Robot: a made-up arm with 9 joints. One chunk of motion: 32 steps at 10 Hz.
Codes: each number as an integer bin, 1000 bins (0 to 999) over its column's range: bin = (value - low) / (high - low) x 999, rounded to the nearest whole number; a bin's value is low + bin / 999 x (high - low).
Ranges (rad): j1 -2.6..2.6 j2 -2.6..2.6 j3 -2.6..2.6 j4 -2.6..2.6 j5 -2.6..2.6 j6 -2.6..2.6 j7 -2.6..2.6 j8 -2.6..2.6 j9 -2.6..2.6
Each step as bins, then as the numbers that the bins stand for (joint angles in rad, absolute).
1 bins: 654 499 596 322 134 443 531 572 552
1 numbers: 0.8042 -0.0026 0.5023 -0.9239 -1.9025 -0.2941 0.1640 0.3774 0.2733
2 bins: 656 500 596 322 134 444 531 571 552
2 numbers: 0.8146 0.0026 0.5023 -0.9239 -1.9025 -0.2889 0.1640 0.3722 0.2733
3 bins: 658 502 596 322 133 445 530 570 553
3 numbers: 0.8250 0.0130 0.5023 -0.9239 -1.9077 -0.2837 0.1588 0.3670 0.2785
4 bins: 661 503 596 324 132 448 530 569 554
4 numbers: 0.8406 0.0182 0.5023 -0.9135 -1.9129 -0.2681 0.1588 0.3618 0.2837
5 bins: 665 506 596 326 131 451 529 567 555
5 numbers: 0.8615 0.0338 0.5023 -0.9031 -1.9181 -0.2525 0.1536 0.3514 0.2889
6 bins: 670 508 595 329 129 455 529 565 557
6 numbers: 0.8875 0.0442 0.4971 -0.8875 -1.9285 -0.2316 0.1536 0.3409 0.2993
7 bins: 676 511 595 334 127 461 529 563 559
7 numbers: 0.9187 0.0599 0.4971 -0.8615 -1.9389 -0.2004 0.1536 0.3305 0.3097
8 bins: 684 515 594 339 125 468 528 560 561
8 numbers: 0.9604 0.0807 0.4919 -0.8354 -1.9493 -0.1640 0.1483 0.3149 0.3201
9 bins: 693 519 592 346 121 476 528 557 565
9 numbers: 1.0072 0.1015 0.4815 -0.7990 -1.9702 -0.1223 0.1483 0.2993 0.3409
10 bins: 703 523 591 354 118 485 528 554 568
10 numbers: 1.0593 0.1223 0.4763 -0.7574 -1.9858 -0.0755 0.1483 0.2837 0.3566
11 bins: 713 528 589 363 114 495 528 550 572
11 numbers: 1.1113 0.1483 0.4659 -0.7105 -2.0066 -0.0234 0.1483 0.2629 0.3774
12 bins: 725 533 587 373 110 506 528 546 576
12 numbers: 1.1738 0.1744 0.4555 -0.6585 -2.0274 0.0338 0.1483 0.2420 0.3982
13 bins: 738 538 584 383 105 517 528 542 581
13 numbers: 1.2414 0.2004 0.4398 -0.6064 -2.0535 0.0911 0.1483 0.2212 0.4242
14 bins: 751 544 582 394 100 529 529 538 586
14 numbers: 1.3091 0.2316 0.4294 -0.5491 -2.0795 0.1536 0.1536 0.2004 0.4503
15 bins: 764 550 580 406 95 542 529 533 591
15 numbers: 1.3768 0.2629 0.4190 -0.4867 -2.1055 0.2212 0.1536 0.1744 0.4763
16 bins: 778 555 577 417 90 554 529 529 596
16 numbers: 1.4496 0.2889 0.4034 -0.4294 -2.1315 0.2837 0.1536 0.1536 0.5023
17 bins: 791 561 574 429 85 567 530 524 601
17 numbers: 1.5173 0.3201 0.3878 -0.3670 -2.1576 0.3514 0.1588 0.1275 0.5283
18 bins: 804 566 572 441 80 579 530 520 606
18 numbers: 1.5850 0.3461 0.3774 -0.3045 -2.1836 0.4138 0.1588 0.1067 0.5544
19 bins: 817 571 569 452 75 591 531 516 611
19 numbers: 1.6527 0.3722 0.3618 -0.2472 -2.2096 0.4763 0.1640 0.0859 0.5804
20 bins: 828 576 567 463 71 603 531 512 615
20 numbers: 1.7099 0.3982 0.3514 -0.1900 -2.2304 0.5387 0.1640 0.0651 0.6012
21 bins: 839 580 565 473 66 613 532 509 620
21 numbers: 1.7672 0.4190 0.3409 -0.1379 -2.2565 0.5908 0.1692 0.0494 0.6272
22 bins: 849 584 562 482 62 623 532 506 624
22 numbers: 1.8192 0.4398 0.3253 -0.0911 -2.2773 0.6428 0.1692 0.0338 0.6480
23 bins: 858 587 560 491 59 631 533 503 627
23 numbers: 1.8661 0.4555 0.3149 -0.0442 -2.2929 0.6845 0.1744 0.0182 0.6637
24 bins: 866 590 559 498 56 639 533 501 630
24 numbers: 1.9077 0.4711 0.3097 -0.0078 -2.3085 0.7261 0.1744 0.0078 0.6793
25 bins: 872 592 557 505 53 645 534 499 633
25 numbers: 1.9389 0.4815 0.2993 0.0286 -2.3241 0.7574 0.1796 -0.0026 0.6949
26 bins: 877 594 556 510 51 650 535 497 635
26 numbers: 1.9650 0.4919 0.2941 0.0547 -2.3345 0.7834 0.1848 -0.0130 0.7053
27 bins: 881 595 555 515 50 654 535 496 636
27 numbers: 1.9858 0.4971 0.2889 0.0807 -2.3397 0.8042 0.1848 -0.0182 0.7105
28 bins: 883 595 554 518 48 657 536 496 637
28 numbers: 1.9962 0.4971 0.2837 0.0963 -2.3502 0.8198 0.1900 -0.0182 0.7157
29 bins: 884 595 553 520 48 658 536 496 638
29 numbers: 2.0014 0.4971 0.2785 0.1067 -2.3502 0.8250 0.1900 -0.0182 0.7209
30 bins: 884 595 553 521 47 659 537 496 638
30 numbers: 2.0014 0.4971 0.2785 0.1119 -2.3554 0.8302 0.1952 -0.0182 0.7209
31 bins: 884 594 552 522 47 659 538 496 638
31 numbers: 2.0014 0.4919 0.2733 0.1171 -2.3554 0.8302 0.2004 -0.0182 0.7209
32 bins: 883 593 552 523 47 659 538 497 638
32 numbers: 1.9962 0.4867 0.2733 0.1223 -2.3554 0.8302 0.2004 -0.0130 0.7209
